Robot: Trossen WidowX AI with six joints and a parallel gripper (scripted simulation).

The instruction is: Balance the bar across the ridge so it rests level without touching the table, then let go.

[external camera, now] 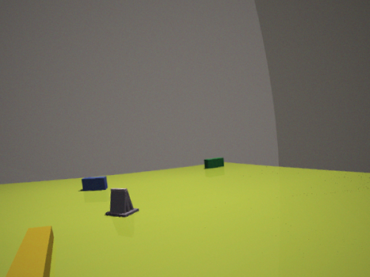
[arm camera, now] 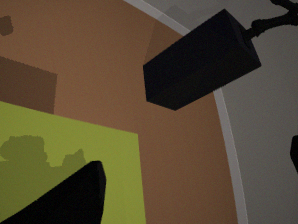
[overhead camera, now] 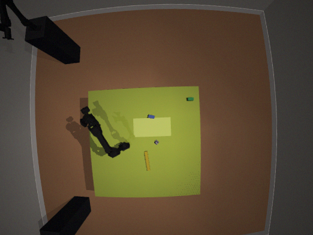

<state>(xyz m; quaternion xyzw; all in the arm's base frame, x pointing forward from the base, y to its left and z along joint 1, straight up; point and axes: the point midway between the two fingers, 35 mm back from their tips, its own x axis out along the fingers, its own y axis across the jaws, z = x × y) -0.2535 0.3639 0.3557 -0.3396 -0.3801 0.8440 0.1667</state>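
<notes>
Right now the yellow bar is 510 mm ahead of my gripper tip, 570 mm to the right of it and 330 mm below it. Also, from my gripper tip: blue block (570 mm ahead, 60 mm to the right, 320 mm below); then green block (1020 mm ahead, 120 mm to the left, 320 mm below).
</notes>
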